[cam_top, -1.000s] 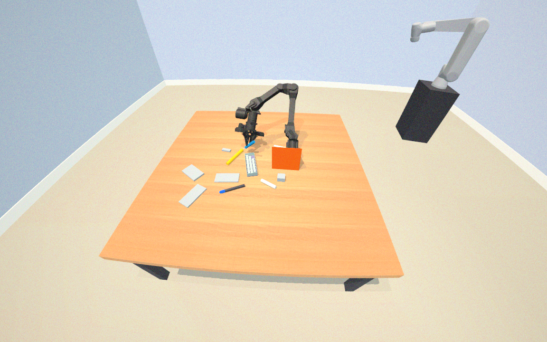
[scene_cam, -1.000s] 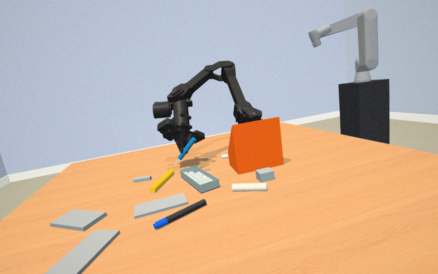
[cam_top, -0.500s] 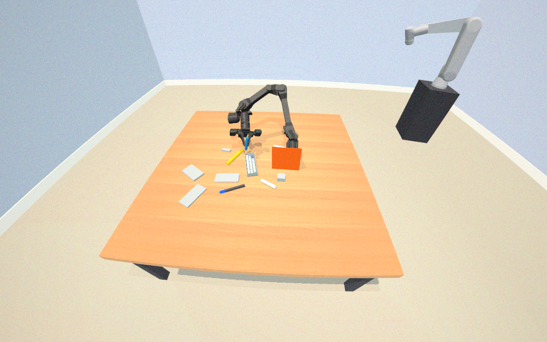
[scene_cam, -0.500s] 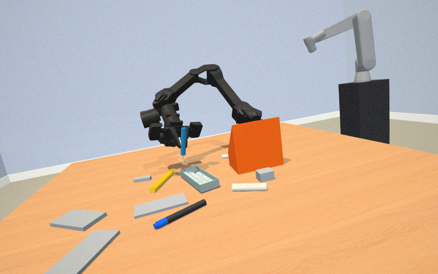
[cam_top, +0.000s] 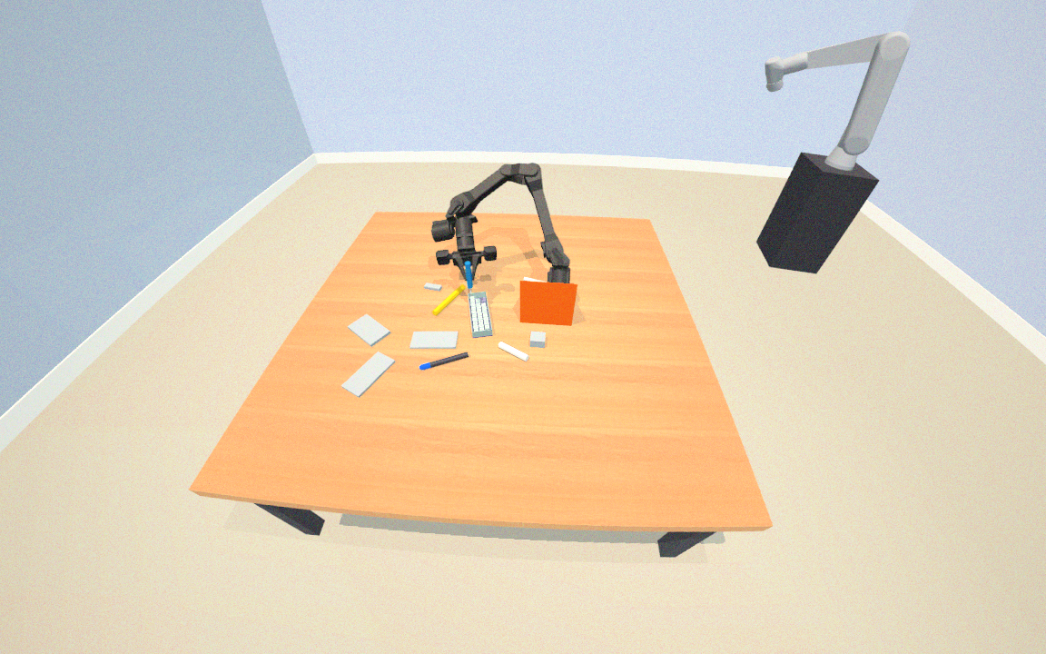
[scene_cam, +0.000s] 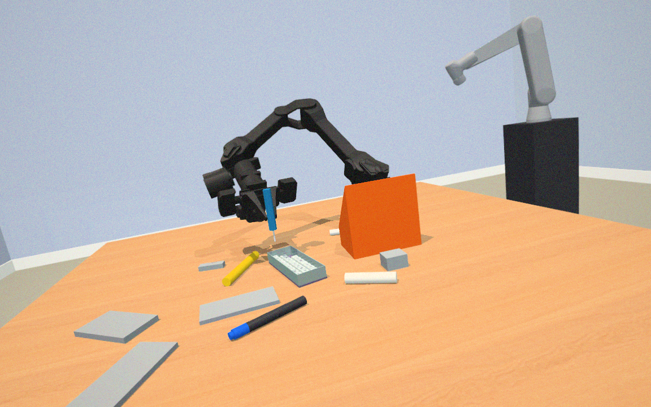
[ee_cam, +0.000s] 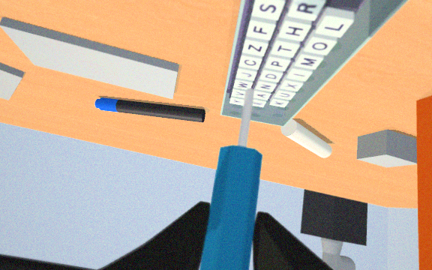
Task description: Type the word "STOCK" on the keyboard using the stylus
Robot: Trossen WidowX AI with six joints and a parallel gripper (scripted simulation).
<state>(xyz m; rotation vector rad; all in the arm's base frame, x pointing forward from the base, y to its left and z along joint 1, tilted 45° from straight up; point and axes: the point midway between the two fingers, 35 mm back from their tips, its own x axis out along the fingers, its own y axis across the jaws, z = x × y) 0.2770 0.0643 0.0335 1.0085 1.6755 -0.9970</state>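
My gripper tip is 90 mm short of the yellow cylinder, 20 mm to the left of it and 110 mm above it. The rest, counted from my gripper tip: thin grey tip 50 mm below; blue stylus 10 mm below; white cylinder 170 mm behind, 160 mm to the left, 110 mm below.
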